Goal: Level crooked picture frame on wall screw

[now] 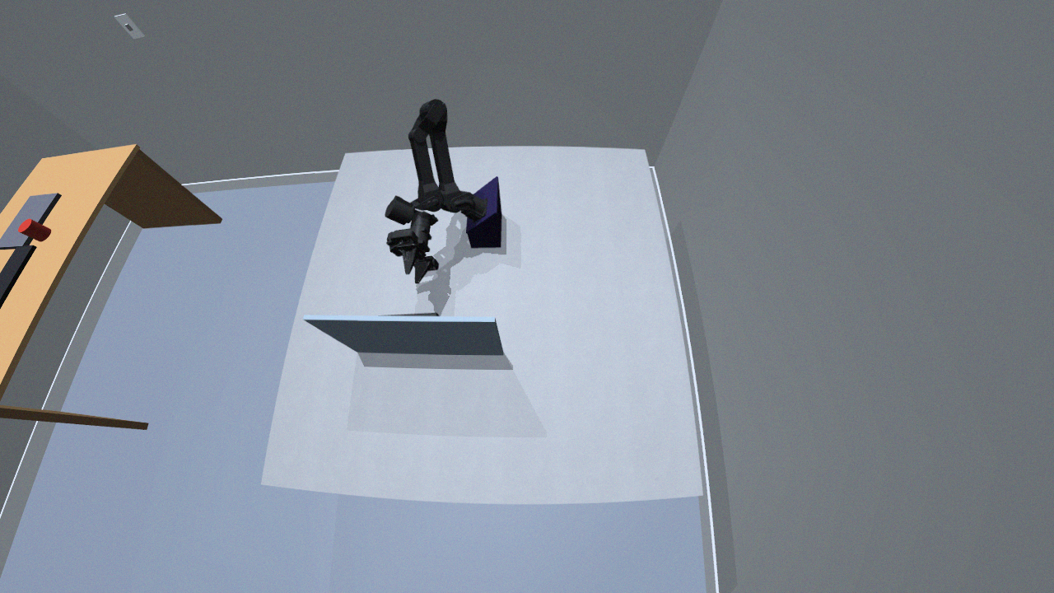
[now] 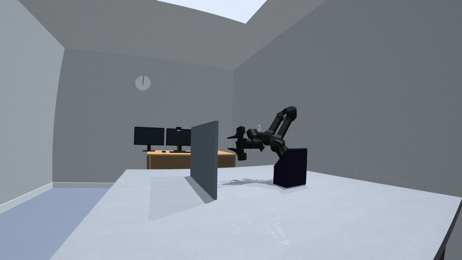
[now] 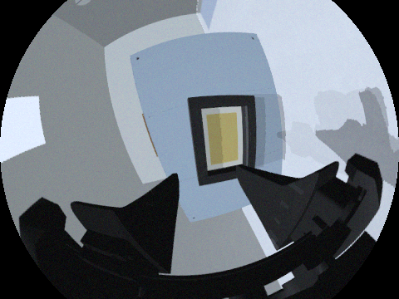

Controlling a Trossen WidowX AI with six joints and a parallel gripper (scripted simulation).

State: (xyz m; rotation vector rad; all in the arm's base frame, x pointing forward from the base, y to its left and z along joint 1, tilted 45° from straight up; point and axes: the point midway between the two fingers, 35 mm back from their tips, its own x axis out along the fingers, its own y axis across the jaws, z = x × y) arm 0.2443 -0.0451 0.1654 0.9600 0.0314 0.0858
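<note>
Now: the picture frame 130 mm ahead of my gripper tip, 20 mm to the left of it and 50 mm below it. Round my gripper tip: wall panel: 140 mm ahead, 10 mm to the left, 60 mm below.
</note>
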